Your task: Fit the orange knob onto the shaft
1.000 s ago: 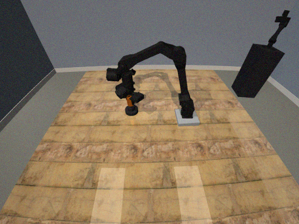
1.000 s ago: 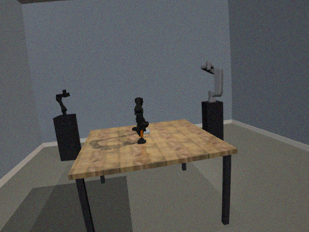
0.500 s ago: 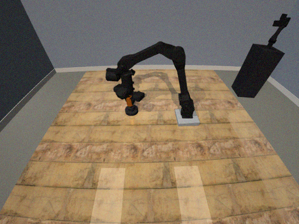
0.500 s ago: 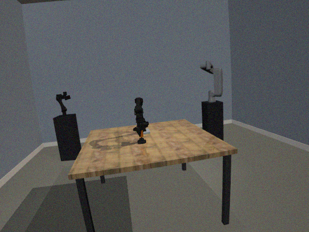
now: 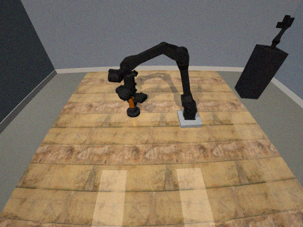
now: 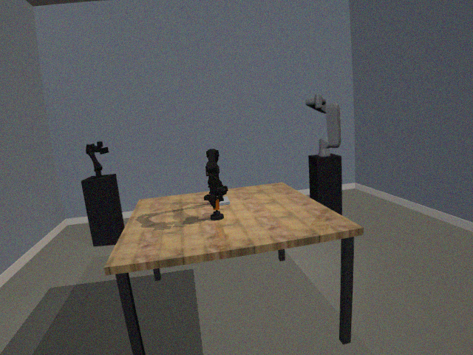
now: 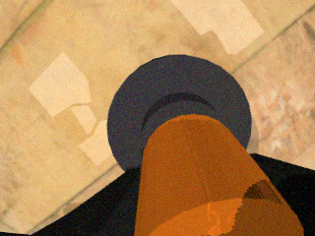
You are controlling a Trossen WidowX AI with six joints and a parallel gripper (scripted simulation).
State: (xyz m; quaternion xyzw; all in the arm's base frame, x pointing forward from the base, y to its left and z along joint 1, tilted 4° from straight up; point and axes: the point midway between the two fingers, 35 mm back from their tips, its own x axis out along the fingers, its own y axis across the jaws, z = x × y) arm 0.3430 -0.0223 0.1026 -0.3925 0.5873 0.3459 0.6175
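My gripper tip is 2 cm below the orange knob. Round my gripper tip: pedestal: 4 cm below.
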